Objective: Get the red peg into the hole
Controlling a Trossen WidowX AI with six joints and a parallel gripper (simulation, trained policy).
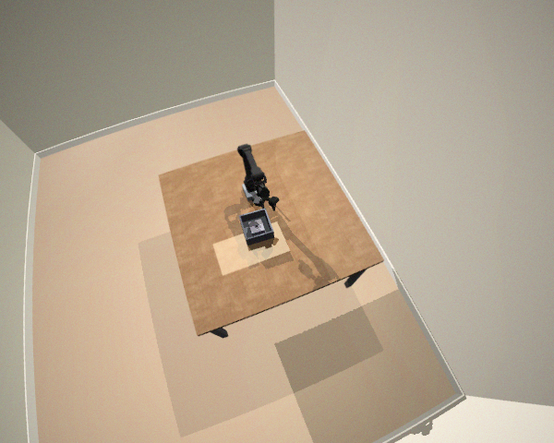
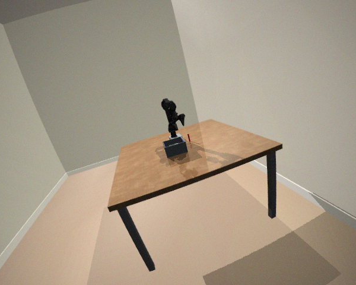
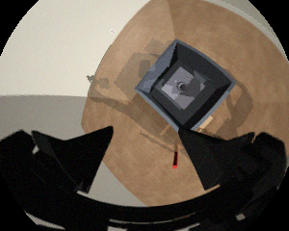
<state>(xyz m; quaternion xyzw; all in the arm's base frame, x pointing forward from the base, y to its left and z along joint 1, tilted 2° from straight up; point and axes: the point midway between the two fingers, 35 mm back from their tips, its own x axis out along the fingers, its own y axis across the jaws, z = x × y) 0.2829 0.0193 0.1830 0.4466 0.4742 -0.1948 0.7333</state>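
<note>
My gripper tip is now 130 mm past the red peg, 90 mm to the right of it and 160 mm above it. Round my gripper tip: grey box: 10 mm ahead, 100 mm to the right, 170 mm below.
</note>
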